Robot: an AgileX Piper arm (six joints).
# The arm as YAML. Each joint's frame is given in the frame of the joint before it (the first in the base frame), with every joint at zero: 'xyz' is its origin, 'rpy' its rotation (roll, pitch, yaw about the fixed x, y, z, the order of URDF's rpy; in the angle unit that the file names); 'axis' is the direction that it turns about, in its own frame. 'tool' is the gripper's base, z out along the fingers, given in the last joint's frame.
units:
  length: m
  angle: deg
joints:
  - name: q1
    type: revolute
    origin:
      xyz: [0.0, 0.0, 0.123]
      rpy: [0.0, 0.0, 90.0]
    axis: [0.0, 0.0, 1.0]
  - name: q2
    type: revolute
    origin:
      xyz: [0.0, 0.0, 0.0]
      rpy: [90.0, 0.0, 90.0]
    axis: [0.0, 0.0, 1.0]
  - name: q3
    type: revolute
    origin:
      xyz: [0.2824, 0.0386, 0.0]
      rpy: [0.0, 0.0, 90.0]
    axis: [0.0, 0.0, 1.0]
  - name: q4
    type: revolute
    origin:
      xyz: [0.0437, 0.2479, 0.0]
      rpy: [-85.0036, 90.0, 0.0]
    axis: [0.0, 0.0, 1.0]
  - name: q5
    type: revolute
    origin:
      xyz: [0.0, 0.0, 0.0]
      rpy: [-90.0, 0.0, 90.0]
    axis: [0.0, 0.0, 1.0]
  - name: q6
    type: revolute
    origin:
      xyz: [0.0, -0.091, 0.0]
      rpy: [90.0, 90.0, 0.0]
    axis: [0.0, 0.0, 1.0]
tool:
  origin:
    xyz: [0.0, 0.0, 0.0]
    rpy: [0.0, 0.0, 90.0]
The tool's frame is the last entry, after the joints.
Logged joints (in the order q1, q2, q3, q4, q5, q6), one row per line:
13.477 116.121 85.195 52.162 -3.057 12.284
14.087 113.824 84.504 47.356 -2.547 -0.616
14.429 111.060 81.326 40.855 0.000 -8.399
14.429 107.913 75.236 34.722 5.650 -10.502
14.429 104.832 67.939 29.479 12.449 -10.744
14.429 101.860 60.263 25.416 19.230 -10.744
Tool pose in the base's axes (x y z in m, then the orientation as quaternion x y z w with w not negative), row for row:
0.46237 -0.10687 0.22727 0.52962 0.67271 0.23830 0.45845
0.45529 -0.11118 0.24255 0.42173 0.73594 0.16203 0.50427
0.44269 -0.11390 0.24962 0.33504 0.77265 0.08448 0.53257
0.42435 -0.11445 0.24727 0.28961 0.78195 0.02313 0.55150
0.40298 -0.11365 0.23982 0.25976 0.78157 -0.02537 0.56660
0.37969 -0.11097 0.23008 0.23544 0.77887 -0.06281 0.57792
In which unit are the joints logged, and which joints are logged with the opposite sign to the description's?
The joints are logged in degrees. Opposite sign: q1, q3, q5.
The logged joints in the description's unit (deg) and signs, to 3 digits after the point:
-13.477 116.121 -85.195 52.162 3.057 12.284
-14.087 113.824 -84.504 47.356 2.547 -0.616
-14.429 111.060 -81.326 40.855 0.000 -8.399
-14.429 107.913 -75.236 34.722 -5.650 -10.502
-14.429 104.832 -67.939 29.479 -12.449 -10.744
-14.429 101.860 -60.263 25.416 -19.230 -10.744

